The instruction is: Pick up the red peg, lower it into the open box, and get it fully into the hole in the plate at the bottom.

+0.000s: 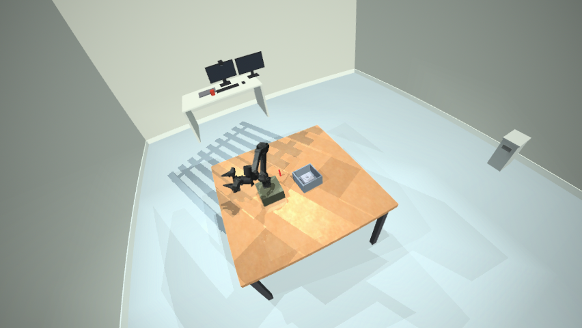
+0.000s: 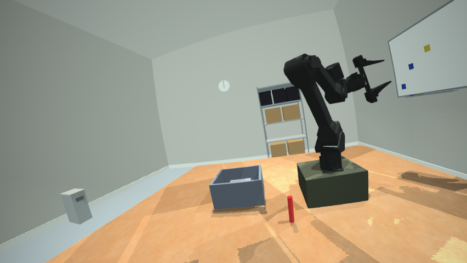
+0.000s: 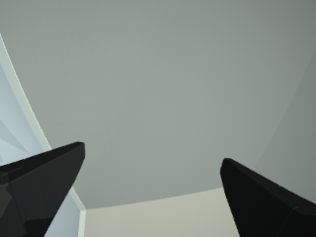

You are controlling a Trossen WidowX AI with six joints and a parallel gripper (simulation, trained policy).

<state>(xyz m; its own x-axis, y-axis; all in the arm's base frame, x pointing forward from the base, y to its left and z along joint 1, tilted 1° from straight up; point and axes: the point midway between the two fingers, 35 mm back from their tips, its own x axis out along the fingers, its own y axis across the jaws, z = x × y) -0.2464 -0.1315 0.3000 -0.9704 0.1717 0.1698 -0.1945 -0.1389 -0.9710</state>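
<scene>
The red peg lies 410 mm ahead of my gripper tip, 280 mm to the left of it and 370 mm below it. Round my gripper tip: blue-grey box: 630 mm ahead, 120 mm to the left, 380 mm below.
</scene>
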